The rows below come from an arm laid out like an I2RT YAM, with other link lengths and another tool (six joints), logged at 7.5 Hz.
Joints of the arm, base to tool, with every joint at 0 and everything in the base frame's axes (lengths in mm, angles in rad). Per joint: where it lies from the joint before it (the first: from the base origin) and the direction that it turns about. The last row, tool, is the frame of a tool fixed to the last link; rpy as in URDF.
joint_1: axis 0 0 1 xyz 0 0 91.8
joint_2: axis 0 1 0 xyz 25.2 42.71 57.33
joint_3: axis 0 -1 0 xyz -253.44 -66.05 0
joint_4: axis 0 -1 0 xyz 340.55 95.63 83.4
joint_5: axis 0 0 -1 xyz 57.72 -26.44 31.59
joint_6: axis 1 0 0 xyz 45.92 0 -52.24
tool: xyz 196 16 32 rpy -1.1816 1.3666 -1.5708
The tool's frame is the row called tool.
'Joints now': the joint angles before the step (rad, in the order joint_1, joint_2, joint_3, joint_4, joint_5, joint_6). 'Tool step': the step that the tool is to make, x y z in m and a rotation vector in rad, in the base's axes. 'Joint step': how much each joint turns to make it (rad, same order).
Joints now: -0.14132, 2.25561, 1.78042, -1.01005, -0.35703, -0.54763
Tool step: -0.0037, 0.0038, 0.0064, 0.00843, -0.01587, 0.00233
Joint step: 0.00178, -0.03790, -0.04107, 0.01787, -0.01057, 0.00047
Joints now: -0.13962, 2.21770, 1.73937, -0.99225, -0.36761, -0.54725
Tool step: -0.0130, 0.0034, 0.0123, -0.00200, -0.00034, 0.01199
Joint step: 0.00303, -0.06102, -0.05071, -0.01320, 0.00104, -0.00976
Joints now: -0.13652, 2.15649, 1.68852, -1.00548, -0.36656, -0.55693
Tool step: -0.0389, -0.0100, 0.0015, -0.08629, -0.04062, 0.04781
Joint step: -0.00001, -0.18669, -0.22783, 0.07380, 0.07403, -0.05978
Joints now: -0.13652, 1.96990, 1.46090, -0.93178, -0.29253, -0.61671
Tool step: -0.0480, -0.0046, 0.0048, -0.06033, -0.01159, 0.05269
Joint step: -0.00154, -0.18717, -0.20135, 0.01711, 0.05058, -0.06364
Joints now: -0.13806, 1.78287, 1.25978, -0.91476, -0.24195, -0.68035
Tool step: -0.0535, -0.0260, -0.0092, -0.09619, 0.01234, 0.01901
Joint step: -0.03374, -0.18570, -0.20746, 0.01149, 0.08947, -0.06591
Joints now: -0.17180, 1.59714, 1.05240, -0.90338, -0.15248, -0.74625
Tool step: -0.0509, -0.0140, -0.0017, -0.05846, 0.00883, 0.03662
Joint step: -0.03332, -0.19109, -0.17542, -0.02318, 0.05040, -0.07706
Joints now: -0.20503, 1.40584, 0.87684, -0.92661, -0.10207, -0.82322
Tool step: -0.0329, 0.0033, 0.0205, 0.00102, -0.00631, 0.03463
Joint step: -0.01933, -0.16560, -0.07614, -0.08921, -0.00854, -0.05363
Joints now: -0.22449, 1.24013, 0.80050, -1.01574, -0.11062, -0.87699
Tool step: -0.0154, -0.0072, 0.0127, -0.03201, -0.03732, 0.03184
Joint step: -0.02534, -0.12457, -0.05258, -0.03437, 0.01450, -0.05997
